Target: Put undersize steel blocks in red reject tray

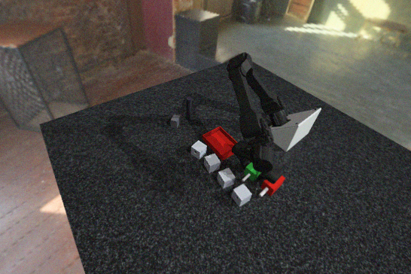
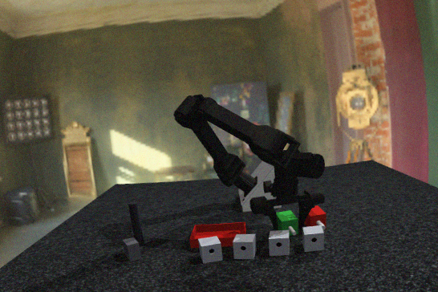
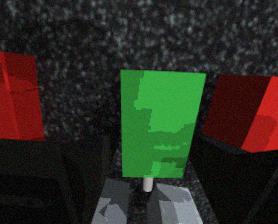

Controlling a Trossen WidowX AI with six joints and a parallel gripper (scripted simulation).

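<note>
My gripper tip is 8 cm to the right of the red gauge and 2 cm below it. From my gripper tip the other things lie so: red reject tray (18 cm to the right, 1 cm ahead); green gauge (2 cm above, 1 cm ahead).
</note>
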